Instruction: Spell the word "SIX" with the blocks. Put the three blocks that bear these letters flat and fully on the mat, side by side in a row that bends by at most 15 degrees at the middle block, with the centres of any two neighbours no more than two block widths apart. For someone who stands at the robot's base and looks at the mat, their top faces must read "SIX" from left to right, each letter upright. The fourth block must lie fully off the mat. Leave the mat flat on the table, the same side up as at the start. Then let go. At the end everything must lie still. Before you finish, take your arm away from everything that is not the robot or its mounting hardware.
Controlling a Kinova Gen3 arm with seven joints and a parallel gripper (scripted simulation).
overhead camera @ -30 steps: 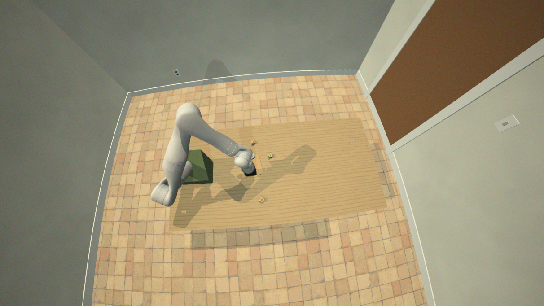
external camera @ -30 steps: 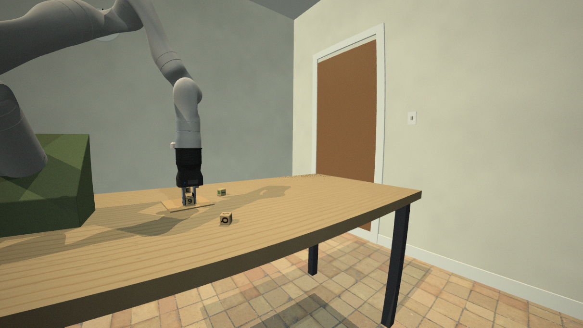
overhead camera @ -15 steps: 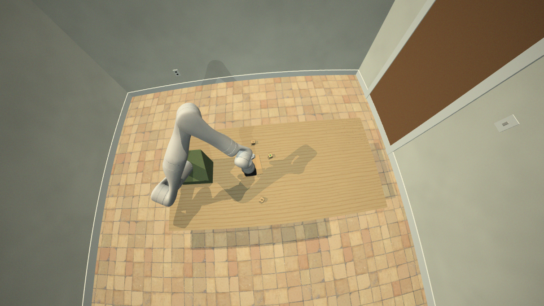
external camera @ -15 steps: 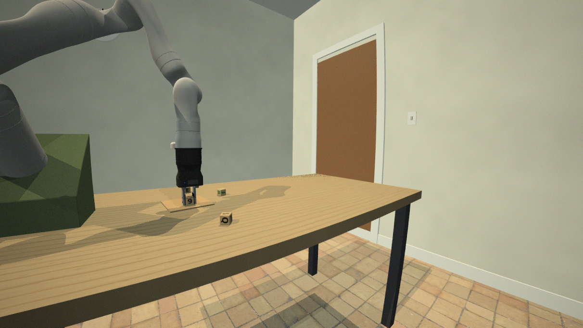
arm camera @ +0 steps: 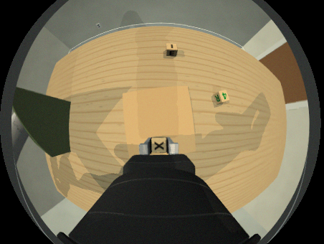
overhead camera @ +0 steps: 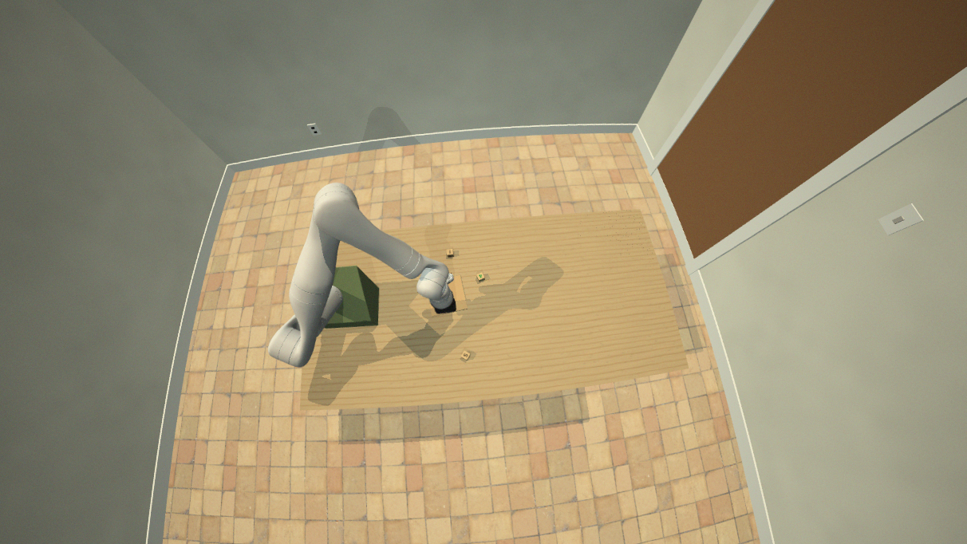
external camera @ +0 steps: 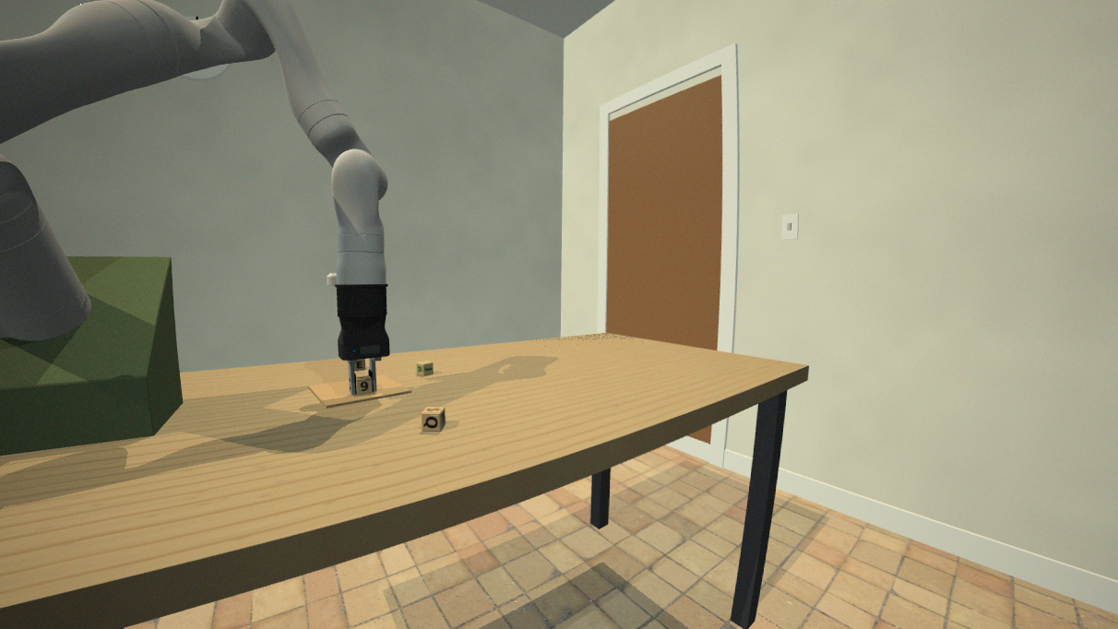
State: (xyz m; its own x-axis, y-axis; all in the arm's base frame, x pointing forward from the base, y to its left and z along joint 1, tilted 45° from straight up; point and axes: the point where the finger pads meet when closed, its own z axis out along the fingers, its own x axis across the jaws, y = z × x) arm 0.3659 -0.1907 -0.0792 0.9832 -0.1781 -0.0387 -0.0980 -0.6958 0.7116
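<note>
Right now my hand is 4 cm to the right of the tan mat and 2 cm above it. From my hand the other things lie so: tan block: 20 cm to the right, 3 cm ahead, 1 cm below.
</note>
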